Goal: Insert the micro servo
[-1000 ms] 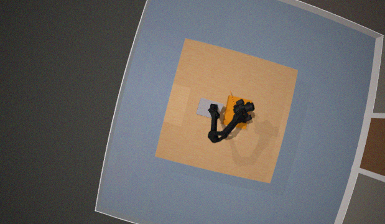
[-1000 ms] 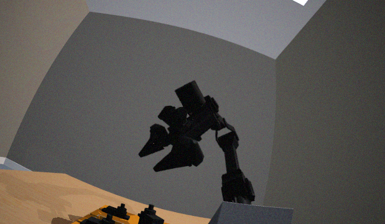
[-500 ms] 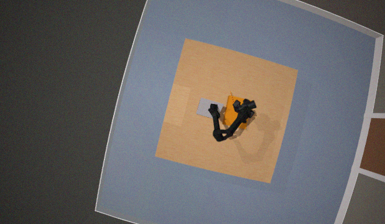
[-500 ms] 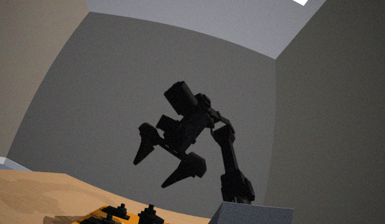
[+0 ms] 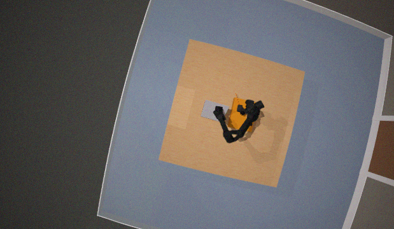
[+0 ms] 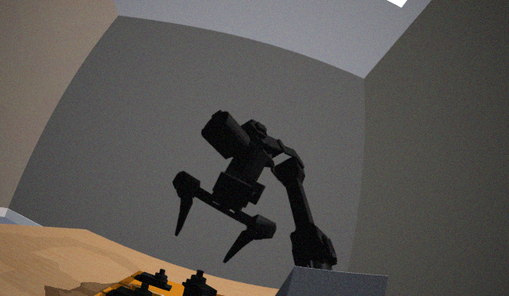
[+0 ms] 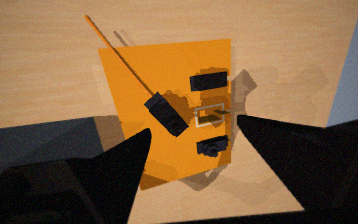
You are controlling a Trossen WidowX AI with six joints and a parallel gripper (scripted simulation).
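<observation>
Right now my gripper tip is 3 cm past the orange deck, 4 cm to the left of it and 14 cm above it.
</observation>
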